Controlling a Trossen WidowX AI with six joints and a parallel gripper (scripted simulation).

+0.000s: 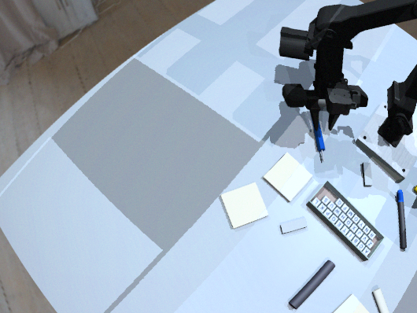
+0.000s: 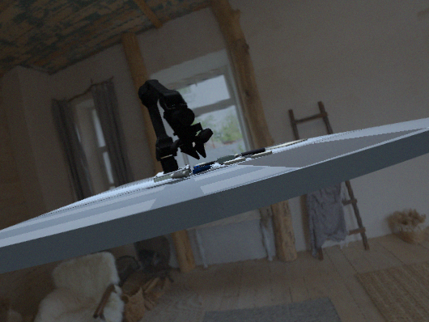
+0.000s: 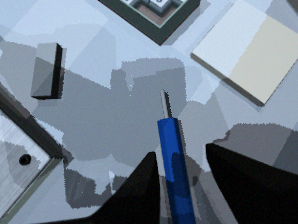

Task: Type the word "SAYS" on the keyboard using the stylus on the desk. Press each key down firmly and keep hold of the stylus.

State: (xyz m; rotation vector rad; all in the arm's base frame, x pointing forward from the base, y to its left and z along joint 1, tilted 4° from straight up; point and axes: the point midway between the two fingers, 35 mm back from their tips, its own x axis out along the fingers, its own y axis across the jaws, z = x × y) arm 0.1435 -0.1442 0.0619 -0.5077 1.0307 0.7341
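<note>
Right now my gripper tip is 40 mm above the stylus, 10 mm to the right of it and 10 mm short of it. Also, from my gripper tip: stylus tip: 40 mm to the left, 40 mm below, 30 mm ahead; then dark cylinder: 260 mm ahead, 210 mm to the left, 40 mm below; then grey eraser: 190 mm ahead, 90 mm to the left, 40 mm below.
</note>
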